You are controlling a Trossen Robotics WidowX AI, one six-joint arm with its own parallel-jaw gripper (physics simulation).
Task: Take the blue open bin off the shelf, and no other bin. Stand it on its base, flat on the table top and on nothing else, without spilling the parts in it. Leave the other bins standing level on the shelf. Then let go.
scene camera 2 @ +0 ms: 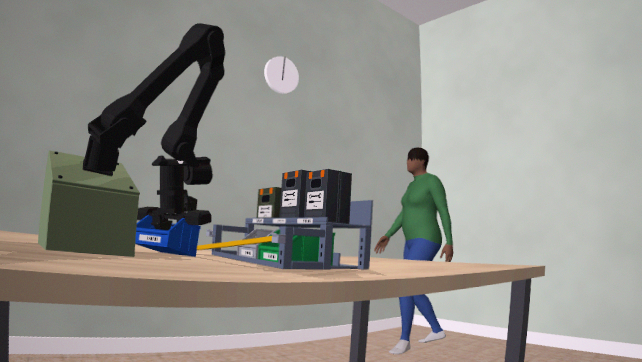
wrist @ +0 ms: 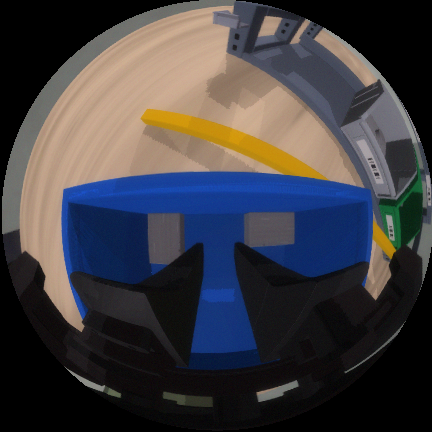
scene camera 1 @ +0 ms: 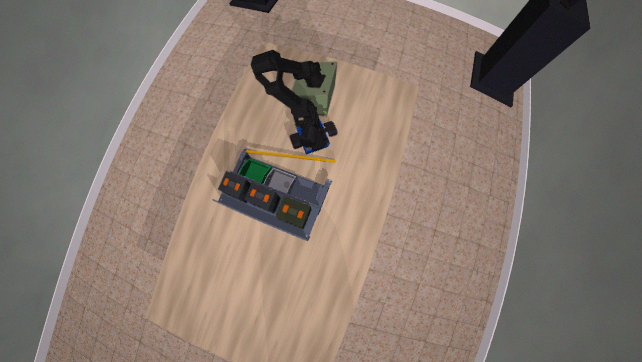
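Where they show: gripper, fingertip midpoint: (scene camera 2: 173,251) (wrist: 218,248); arm's base at its link origin: (scene camera 2: 97,168) (scene camera 1: 316,81).
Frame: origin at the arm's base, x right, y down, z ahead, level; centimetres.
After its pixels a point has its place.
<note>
The blue open bin (scene camera 1: 316,149) (scene camera 2: 182,240) {x -1.2, y 13.1, z 21.0 cm} (wrist: 217,197) is off the shelf, at or very near the table top beside the green box. It looks upright and nearly level; the views do not show whether its whole base touches the table. Two grey-brown parts, one at left (wrist: 166,237) {x -10.6, y 14.8, z 19.6 cm} and one at right (wrist: 270,229) {x -6.4, y 14.9, z 23.9 cm}, lie in it. My gripper (scene camera 2: 167,223) (wrist: 218,248) {x -7.7, y 16.1, z 20.9 cm} points down into the bin. Its fingers stand a little apart with blue between them and appear to hold the bin; their exact contact is hidden. The shelf (scene camera 2: 286,247) {x 18.0, y 12.5, z 36.5 cm} (wrist: 320,80) {x -10.7, y 16.3, z 42.1 cm} stands apart from the bin.
Grey bin (scene camera 1: 281,181) {x -0.7, y 15.9, z 40.7 cm} (wrist: 370,150) {x -2.4, y 14.1, z 37.3 cm} and green bin (scene camera 1: 256,171) {x 11.0, y 16.0, z 40.7 cm} (scene camera 2: 270,252) {x 10.3, y 14.0, z 37.4 cm} sit on the lower shelf. Three dark cases, including one olive case (scene camera 1: 293,212) {x -12.7, y -3.0, z 52.0 cm} (scene camera 2: 268,202) {x -10.6, y 1.3, z 47.7 cm}, stand on top. A yellow bar (scene camera 1: 290,156) {x -0.6, y 13.1, z 30.1 cm} (wrist: 235,142) {x -11.3, y 14.7, z 26.2 cm} runs between bin and shelf. The green box (scene camera 2: 90,215) {x 9.7, y 9.9, z -1.1 cm} is close behind the bin.
</note>
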